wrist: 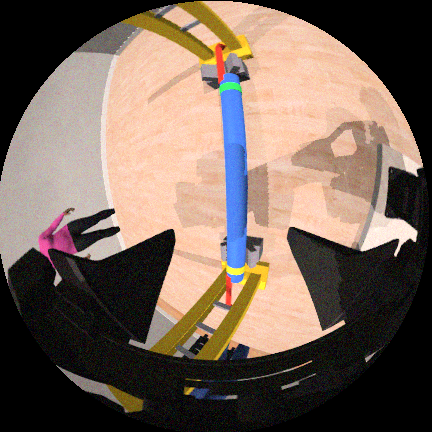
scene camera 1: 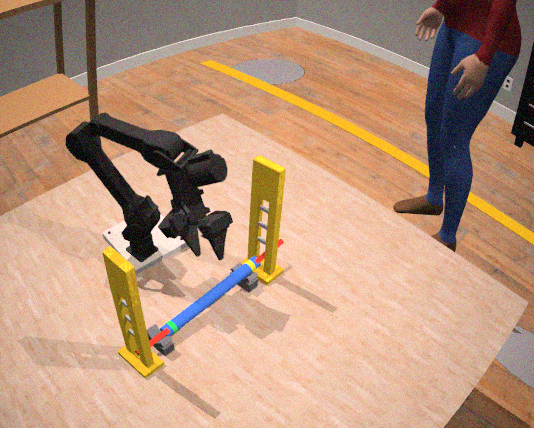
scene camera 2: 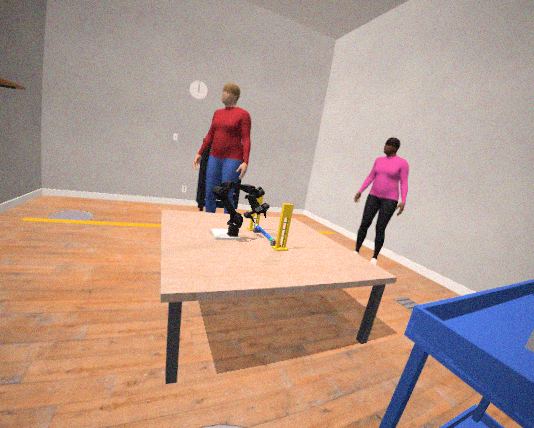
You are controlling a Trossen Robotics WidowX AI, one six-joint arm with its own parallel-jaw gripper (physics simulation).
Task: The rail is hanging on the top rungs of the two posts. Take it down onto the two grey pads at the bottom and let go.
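Frame: origin at the arm's base, x up, y back, z right, level; metres.
Where they show: gripper, fingertip midpoint: (wrist: 233,234) (scene camera 1: 209,257) (scene camera 2: 260,220); arm's base at its link origin: (wrist: 401,194) (scene camera 1: 141,249) (scene camera 2: 232,235).
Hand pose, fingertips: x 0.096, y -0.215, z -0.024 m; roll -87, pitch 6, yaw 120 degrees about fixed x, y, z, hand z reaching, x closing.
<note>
Each offset is from my fingertips to the top centre of the thing. "*": to the spot under its first point. Level surfaces: height alone.
The blue rail @(dy -0.028, dx -0.049, dz +0.029 m) (scene camera 1: 210,297) (scene camera 2: 264,233) (wrist: 235,150) lies low and about level between the two yellow posts. Its green-banded end is at one grey pad @(dy -0.026, dx -0.070, dz +0.197 m) (scene camera 1: 166,346) (wrist: 212,74) and its yellow-banded end at the other grey pad @(dy -0.034, dx -0.070, dz -0.078 m) (scene camera 1: 248,284) (wrist: 255,250). It appears to rest on both. Its red tips run into the slots of the near-left post @(* dy -0.053, dx +0.163, dz +0.270 m) (scene camera 1: 125,280) and far post @(dy -0.036, dx +0.186, dz -0.140 m) (scene camera 1: 267,185), below the rungs. My gripper (scene camera 1: 209,256) (wrist: 233,234) is open and empty above the rail, nearer its yellow-banded end. In the wrist view the rail passes between the fingers, beneath them.
The posts stand upright at both ends of the rail, on the wooden table @(dx -0.114 m) (scene camera 1: 375,320) (scene camera 2: 220,270). The arm's white base plate (scene camera 1: 117,235) is behind the rail. Two people stand beyond the table, and a blue cart (scene camera 2: 460,345) is at the right in scene camera 2.
</note>
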